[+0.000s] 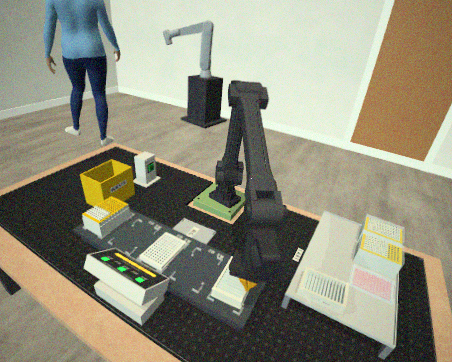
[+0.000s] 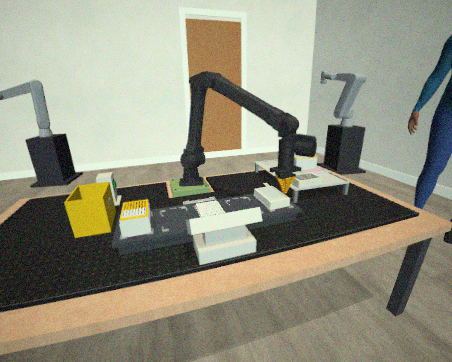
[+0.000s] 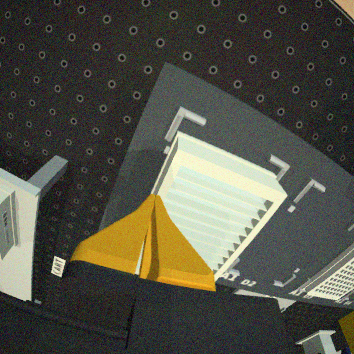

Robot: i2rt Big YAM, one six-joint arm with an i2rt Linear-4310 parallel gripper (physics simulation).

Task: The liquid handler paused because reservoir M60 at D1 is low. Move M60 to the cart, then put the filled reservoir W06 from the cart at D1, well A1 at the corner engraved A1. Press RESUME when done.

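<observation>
A pale slotted reservoir sits at the cart-side end of the dark deck, among corner brackets; its label cannot be read. My gripper is shut and empty, its orange tips close to that reservoir's cart-side edge; whether they touch it is unclear. A second slotted reservoir lies on the cart, its label too small to read. The control console shows green buttons; the word RESUME is not legible.
The cart also bears a pink plate and yellow-topped tip boxes. A white plate is mid-deck, a tip box at the far end. A yellow waste bin and a small white device stand beyond.
</observation>
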